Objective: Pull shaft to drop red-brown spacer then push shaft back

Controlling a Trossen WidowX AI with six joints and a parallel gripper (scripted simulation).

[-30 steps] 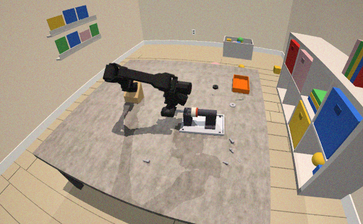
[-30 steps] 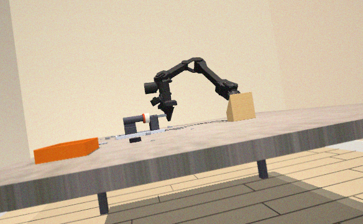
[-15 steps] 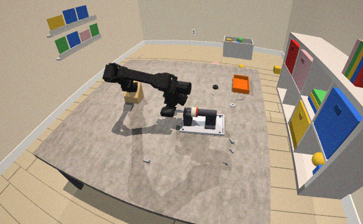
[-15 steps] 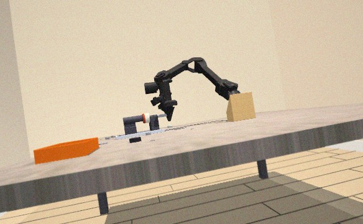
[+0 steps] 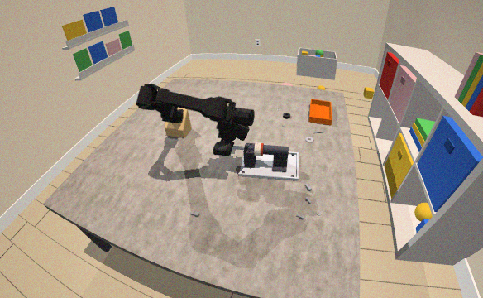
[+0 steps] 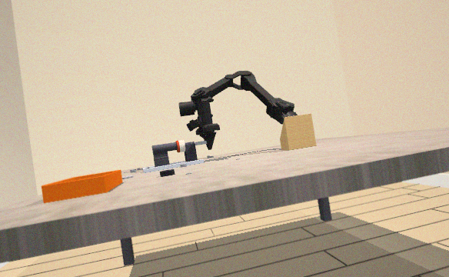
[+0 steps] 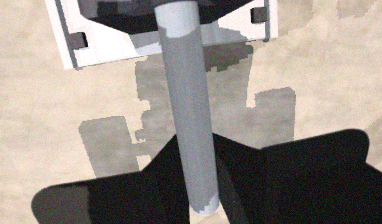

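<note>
Now: gripper tip 70 mm short of the shaft and 30 mm below it. From my gripper tip the other things lie so: black disc (220 mm ahead, 380 mm to the left, 40 mm below); then red-brown spacer (130 mm ahead, 30 mm above); then orange tray (410 mm ahead, 440 mm to the left, 40 mm below).
</note>
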